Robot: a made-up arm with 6 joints. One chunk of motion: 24 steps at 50 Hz.
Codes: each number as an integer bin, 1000 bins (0 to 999) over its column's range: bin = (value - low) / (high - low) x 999, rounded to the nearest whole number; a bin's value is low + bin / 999 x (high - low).
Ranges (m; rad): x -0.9..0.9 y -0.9..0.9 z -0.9..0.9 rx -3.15..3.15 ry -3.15..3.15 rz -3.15..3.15
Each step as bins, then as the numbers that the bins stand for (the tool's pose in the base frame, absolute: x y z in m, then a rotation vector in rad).
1 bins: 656 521 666 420 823 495
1 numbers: 0.2820 0.0387 0.3000 -0.5014 2.0401 -0.0284
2 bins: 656 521 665 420 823 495
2 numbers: 0.2820 0.0387 0.2982 -0.5014 2.0401 -0.0284
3 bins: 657 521 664 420 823 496
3 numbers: 0.2838 0.0387 0.2964 -0.5014 2.0401 -0.0221
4 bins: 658 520 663 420 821 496
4 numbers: 0.2856 0.0369 0.2946 -0.5014 2.0275 -0.0221
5 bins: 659 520 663 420 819 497
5 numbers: 0.2874 0.0369 0.2946 -0.5014 2.0149 -0.0158
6 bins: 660 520 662 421 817 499
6 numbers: 0.2892 0.0369 0.2928 -0.4950 2.0023 -0.0032
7 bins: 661 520 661 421 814 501
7 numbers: 0.2910 0.0369 0.2910 -0.4950 1.9833 0.0095
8 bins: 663 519 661 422 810 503
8 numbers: 0.2946 0.0351 0.2910 -0.4887 1.9581 0.0221
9 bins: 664 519 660 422 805 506
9 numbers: 0.2964 0.0351 0.2892 -0.4887 1.9266 0.0410
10 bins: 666 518 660 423 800 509
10 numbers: 0.3000 0.0333 0.2892 -0.4824 1.8950 0.0599
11 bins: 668 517 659 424 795 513
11 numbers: 0.3036 0.0315 0.2874 -0.4761 1.8635 0.0851
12 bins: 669 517 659 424 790 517
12 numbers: 0.3054 0.0315 0.2874 -0.4761 1.8320 0.1104
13 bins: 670 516 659 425 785 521
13 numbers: 0.3072 0.0297 0.2874 -0.4698 1.8005 0.1356
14 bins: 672 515 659 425 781 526
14 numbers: 0.3108 0.0279 0.2874 -0.4698 1.7752 0.1671
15 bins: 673 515 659 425 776 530
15 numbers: 0.3126 0.0279 0.2874 -0.4698 1.7437 0.1923
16 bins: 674 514 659 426 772 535
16 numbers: 0.3144 0.0261 0.2874 -0.4635 1.7185 0.2239
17 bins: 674 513 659 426 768 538
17 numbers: 0.3144 0.0243 0.2874 -0.4635 1.6932 0.2428
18 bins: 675 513 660 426 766 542
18 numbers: 0.3162 0.0243 0.2892 -0.4635 1.6806 0.2680
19 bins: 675 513 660 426 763 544
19 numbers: 0.3162 0.0243 0.2892 -0.4635 1.6617 0.2806
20 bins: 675 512 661 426 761 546
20 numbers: 0.3162 0.0225 0.2910 -0.4635 1.6491 0.2932
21 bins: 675 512 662 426 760 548
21 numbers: 0.3162 0.0225 0.2928 -0.4635 1.6428 0.3059
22 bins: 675 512 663 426 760 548
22 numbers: 0.3162 0.0225 0.2946 -0.4635 1.6428 0.3059
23 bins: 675 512 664 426 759 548
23 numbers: 0.3162 0.0225 0.2964 -0.4635 1.6365 0.3059
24 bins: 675 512 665 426 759 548
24 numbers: 0.3162 0.0225 0.2982 -0.4635 1.6365 0.3059
